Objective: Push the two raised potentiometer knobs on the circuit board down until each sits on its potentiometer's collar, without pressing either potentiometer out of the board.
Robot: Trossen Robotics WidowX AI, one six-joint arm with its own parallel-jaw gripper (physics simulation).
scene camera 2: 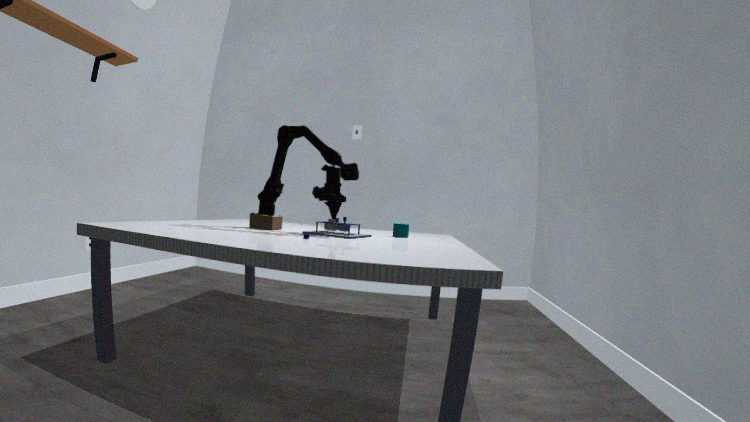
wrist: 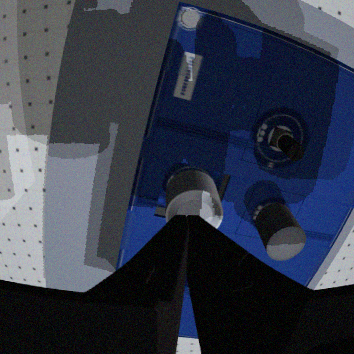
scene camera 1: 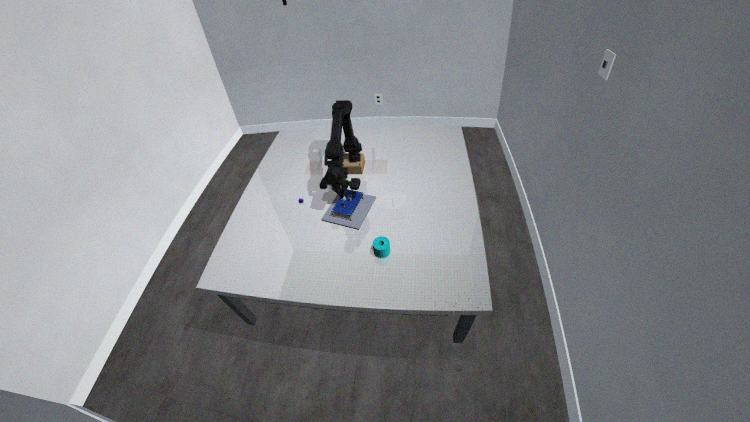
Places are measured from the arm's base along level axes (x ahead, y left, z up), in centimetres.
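Pixels of known places: gripper, fingertip midpoint: (scene camera 2: 333, 219) (wrist: 185, 226) (scene camera 1: 342, 197); arm's base, link origin: (scene camera 2: 265, 214) (scene camera 1: 354, 158).
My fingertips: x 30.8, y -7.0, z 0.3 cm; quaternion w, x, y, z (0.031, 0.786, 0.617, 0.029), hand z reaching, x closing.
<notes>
Ahead of a thing's pixels: the offset from my fingertips to its middle. Level surfaces: height alone.
A blue circuit board (scene camera 1: 345, 208) (wrist: 235, 95) stands raised over a grey base plate (scene camera 1: 366, 209) (wrist: 95, 100). In the wrist view a wide light-grey knob {dy +0.4, dx -0.4, dz -0.9 cm} (wrist: 192, 192) stands at the board's left, and a narrower dark-grey knob {dy +3.5, dx +1.3, dz -0.3 cm} (wrist: 276, 225) at its right. Behind them a thin dark shaft {dy +4.1, dx -2.0, dz -0.4 cm} (wrist: 287, 143) rises inside a printed ring. My gripper (scene camera 1: 342, 197) (scene camera 2: 334, 217) (wrist: 185, 226) is shut and empty. Its tips overlap the near part of the wide knob's top; contact cannot be told. The fingers hide part of the near board, and the knobs' gaps to their collars are not clear.
A teal cylinder {dy +15.7, dx +29.8, dz -3.4 cm} (scene camera 1: 381, 250) (scene camera 2: 400, 230) stands on the table {dz -6.4 cm} (scene camera 1: 430, 230) (scene camera 2: 293, 251) beyond the base plate. A small purple object {dy -23.2, dx -7.6, dz -5.7 cm} (scene camera 1: 301, 200) (scene camera 2: 306, 236) lies beside the plate. The arm's wooden base block (scene camera 1: 356, 166) (scene camera 2: 265, 221) stands behind the board.
</notes>
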